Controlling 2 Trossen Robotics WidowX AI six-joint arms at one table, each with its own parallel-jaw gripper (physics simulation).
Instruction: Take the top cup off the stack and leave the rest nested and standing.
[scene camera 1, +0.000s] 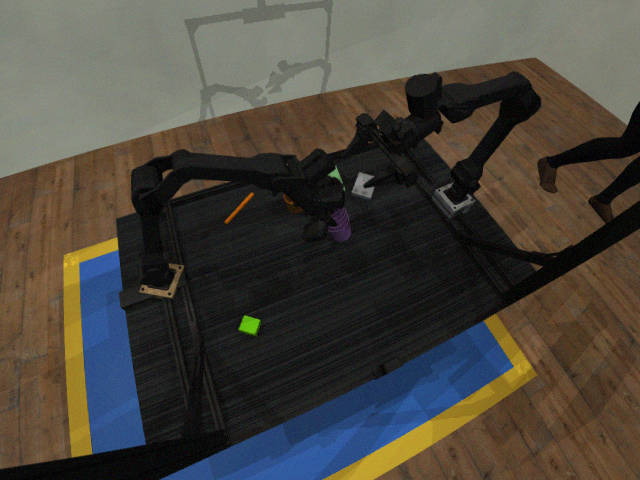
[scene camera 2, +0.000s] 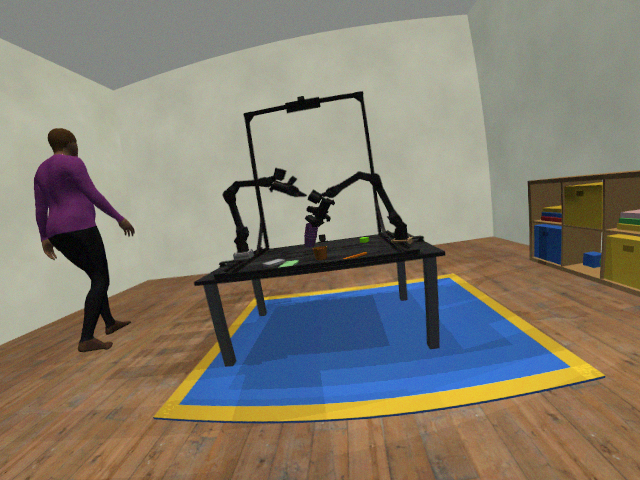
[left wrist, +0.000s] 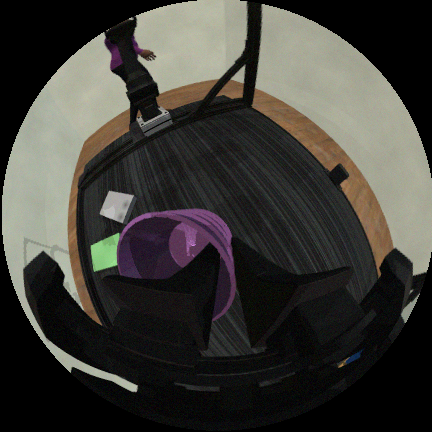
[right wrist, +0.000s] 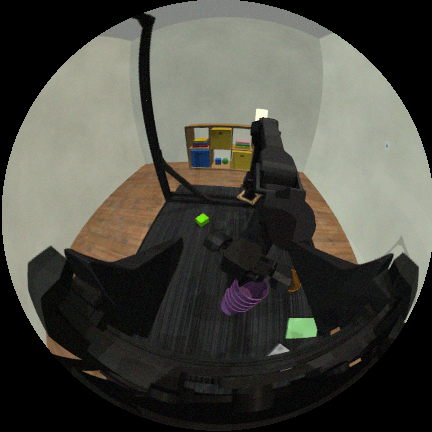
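Where they show: left gripper, fingertip midpoint: (scene camera 1: 336, 223) (left wrist: 224, 241) (right wrist: 230, 288); right gripper, fingertip midpoint: (scene camera 1: 352, 171) (scene camera 2: 306, 195) (right wrist: 237, 244); left arm's base, origin of the base link: (scene camera 1: 161, 278) (scene camera 2: 401, 238) (right wrist: 248, 195); right arm's base, origin of the base link: (scene camera 1: 455, 195) (scene camera 2: 243, 251) (left wrist: 150, 114).
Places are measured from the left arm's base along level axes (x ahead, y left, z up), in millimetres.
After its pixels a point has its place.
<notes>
A stack of nested purple cups (scene camera 1: 341, 232) (scene camera 2: 310, 235) (right wrist: 239, 301) is near the middle of the table. It leans in the right wrist view; I cannot tell whether its base is flat on the table. The top cup (left wrist: 145, 250) {x 459, y 254, z 118 mm} has its open mouth towards the left wrist camera. My left gripper (left wrist: 224, 241) {x 470, y 192, z 108 mm} is closed on the top cup's wall, one finger inside the mouth and one outside; the lower cups still sit nested with it. My right gripper (scene camera 2: 303, 194) {x 485, y 187, z 317 mm} is open and empty, raised above the table away from the stack.
An orange cup (scene camera 1: 293, 203) (scene camera 2: 320, 252) {x 309, y 361, z 12 mm} stands near the stack. An orange stick (scene camera 1: 239, 208) {x 147, y 290, z -21 mm}, a white block (scene camera 1: 363, 186) (left wrist: 117, 206) {x 553, y 447, z -14 mm} and a light green piece (left wrist: 106, 252) {x 439, y 462, z -19 mm} (right wrist: 301, 328) {x 441, y 468, z -19 mm} lie on the table. A bright green block (scene camera 1: 249, 325) {x 281, y -89, z -1 mm} (right wrist: 202, 220) {x 290, y -72, z -2 mm} lies farther off.
</notes>
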